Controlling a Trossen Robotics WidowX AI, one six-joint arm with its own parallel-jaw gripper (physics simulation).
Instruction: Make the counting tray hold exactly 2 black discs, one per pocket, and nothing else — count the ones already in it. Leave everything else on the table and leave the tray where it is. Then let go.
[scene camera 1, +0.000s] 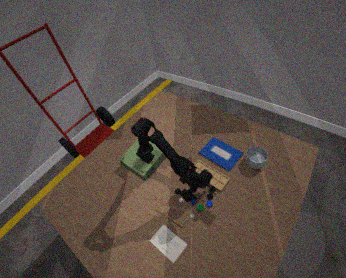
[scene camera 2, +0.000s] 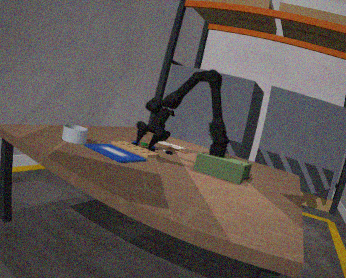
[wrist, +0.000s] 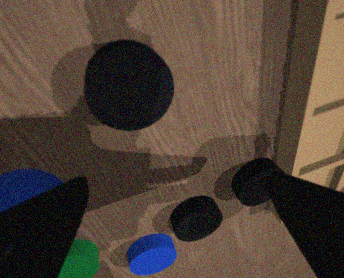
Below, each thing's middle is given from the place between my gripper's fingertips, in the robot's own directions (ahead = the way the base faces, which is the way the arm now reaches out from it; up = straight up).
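Labels:
Tan counting tray (wrist: 303, 152): my hand is 12 cm to the right of it and 2 cm past it.

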